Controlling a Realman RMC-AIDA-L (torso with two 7-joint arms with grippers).
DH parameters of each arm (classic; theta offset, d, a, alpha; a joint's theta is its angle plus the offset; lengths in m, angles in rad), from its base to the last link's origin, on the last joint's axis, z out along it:
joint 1: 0 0.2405 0 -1.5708
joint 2: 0 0 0 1.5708
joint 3: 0 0.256 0 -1.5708
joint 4: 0 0 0 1.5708
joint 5: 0 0.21 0 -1.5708
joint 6: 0 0 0 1.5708
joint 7: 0 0.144 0 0
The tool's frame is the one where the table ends.
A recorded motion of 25 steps. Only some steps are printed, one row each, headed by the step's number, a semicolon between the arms.
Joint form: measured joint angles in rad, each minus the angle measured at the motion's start. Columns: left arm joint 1, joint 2, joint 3, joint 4, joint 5, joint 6, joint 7; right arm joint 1, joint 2, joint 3, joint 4, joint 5, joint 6, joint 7.
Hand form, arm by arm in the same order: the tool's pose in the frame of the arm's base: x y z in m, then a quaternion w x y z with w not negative. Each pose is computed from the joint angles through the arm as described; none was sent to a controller.
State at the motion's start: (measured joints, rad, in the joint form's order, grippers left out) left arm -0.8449 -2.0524 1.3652 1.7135 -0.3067 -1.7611 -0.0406; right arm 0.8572 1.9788 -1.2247 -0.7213 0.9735 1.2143 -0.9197
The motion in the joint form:
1: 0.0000 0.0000 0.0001 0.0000 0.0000 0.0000 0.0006; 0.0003 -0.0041 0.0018 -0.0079 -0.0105 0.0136 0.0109
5: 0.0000 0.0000 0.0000 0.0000 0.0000 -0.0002 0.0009; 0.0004 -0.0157 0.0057 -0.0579 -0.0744 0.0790 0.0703
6: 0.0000 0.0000 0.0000 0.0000 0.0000 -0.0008 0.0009; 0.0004 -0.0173 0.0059 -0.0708 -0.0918 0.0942 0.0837
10: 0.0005 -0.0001 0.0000 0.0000 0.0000 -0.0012 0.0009; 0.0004 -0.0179 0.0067 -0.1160 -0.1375 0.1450 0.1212
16: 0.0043 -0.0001 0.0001 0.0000 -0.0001 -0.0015 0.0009; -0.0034 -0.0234 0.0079 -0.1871 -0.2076 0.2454 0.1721
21: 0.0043 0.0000 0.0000 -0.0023 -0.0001 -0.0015 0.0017; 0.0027 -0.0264 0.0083 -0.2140 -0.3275 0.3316 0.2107
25: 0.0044 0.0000 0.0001 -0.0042 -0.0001 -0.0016 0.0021; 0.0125 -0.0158 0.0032 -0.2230 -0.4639 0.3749 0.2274
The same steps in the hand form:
1: -0.0605 0.3764 0.0713 0.36910 -0.82906 -0.40864 0.09712; 0.1741 0.4236 -0.0165 0.13567 -0.93455 0.32896 -0.00070
5: -0.0605 0.3763 0.0713 0.36906 -0.82910 -0.40858 0.09723; 0.1739 0.4216 -0.0061 0.13342 -0.93255 0.33417 -0.02976
6: -0.0606 0.3763 0.0713 0.36895 -0.82906 -0.40869 0.09748; 0.1738 0.4210 -0.0040 0.13353 -0.93205 0.33469 -0.03781
10: -0.0608 0.3762 0.0713 0.36880 -0.82896 -0.40898 0.09773; 0.1711 0.4182 0.0015 0.13129 -0.93142 0.33433 -0.05873
16: -0.0623 0.3759 0.0712 0.36851 -0.82820 -0.41057 0.09857; 0.1699 0.4111 0.0124 0.12398 -0.92847 0.33603 -0.09824
21: -0.0627 0.3761 0.0710 0.36809 -0.82809 -0.41096 0.09947; 0.1804 0.4045 0.0215 0.12555 -0.91584 0.34437 -0.16397
25: -0.0631 0.3761 0.0708 0.36767 -0.82796 -0.41139 0.10028; 0.1914 0.4013 0.0261 0.13929 -0.90026 0.34294 -0.22917

